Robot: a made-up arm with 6 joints. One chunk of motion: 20 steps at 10 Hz.
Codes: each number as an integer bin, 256 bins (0 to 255) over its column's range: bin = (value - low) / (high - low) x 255, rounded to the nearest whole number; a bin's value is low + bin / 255 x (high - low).
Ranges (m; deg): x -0.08..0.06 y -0.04..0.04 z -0.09..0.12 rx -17..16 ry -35..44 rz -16..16
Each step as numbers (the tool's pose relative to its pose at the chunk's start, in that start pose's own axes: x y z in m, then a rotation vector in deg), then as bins.
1 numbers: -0.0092 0.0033 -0.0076 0.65 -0.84 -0.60
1 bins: 129 138 100 136 110 123
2 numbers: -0.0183 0.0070 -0.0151 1.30 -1.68 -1.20
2 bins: 112 150 91 141 108 118
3 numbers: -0.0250 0.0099 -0.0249 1.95 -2.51 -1.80
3 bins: 100 159 79 146 105 113
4 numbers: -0.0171 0.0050 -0.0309 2.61 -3.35 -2.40
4 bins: 115 143 72 152 102 108
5 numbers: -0.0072 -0.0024 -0.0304 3.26 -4.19 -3.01
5 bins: 133 120 72 157 99 104
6 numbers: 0.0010 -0.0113 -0.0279 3.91 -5.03 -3.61
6 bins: 148 91 75 162 97 99
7 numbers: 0.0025 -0.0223 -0.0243 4.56 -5.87 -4.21
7 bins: 150 56 80 167 94 94
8 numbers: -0.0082 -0.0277 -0.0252 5.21 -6.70 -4.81
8 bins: 131 39 79 172 91 89
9 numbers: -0.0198 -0.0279 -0.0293 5.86 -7.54 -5.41
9 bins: 110 39 74 177 89 84
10 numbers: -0.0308 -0.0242 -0.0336 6.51 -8.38 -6.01
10 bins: 90 50 68 182 86 80
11 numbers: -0.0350 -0.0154 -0.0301 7.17 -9.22 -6.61
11 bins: 82 78 73 187 83 75
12 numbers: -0.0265 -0.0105 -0.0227 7.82 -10.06 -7.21
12 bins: 97 94 82 192 81 70
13 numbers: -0.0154 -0.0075 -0.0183 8.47 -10.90 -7.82
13 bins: 118 104 87 197 78 65
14 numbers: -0.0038 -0.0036 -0.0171 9.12 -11.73 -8.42
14 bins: 139 116 89 202 75 60
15 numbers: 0.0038 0.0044 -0.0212 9.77 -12.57 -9.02
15 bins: 153 142 84 207 72 56
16 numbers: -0.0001 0.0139 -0.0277 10.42 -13.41 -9.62
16 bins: 146 172 76 212 70 51
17 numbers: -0.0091 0.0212 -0.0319 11.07 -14.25 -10.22
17 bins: 129 195 71 217 67 46
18 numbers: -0.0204 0.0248 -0.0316 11.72 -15.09 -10.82
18 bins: 109 207 71 222 64 41
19 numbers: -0.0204 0.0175 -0.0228 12.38 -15.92 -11.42
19 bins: 109 183 82 227 62 36
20 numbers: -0.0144 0.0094 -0.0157 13.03 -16.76 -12.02
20 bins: 119 157 90 232 59 32
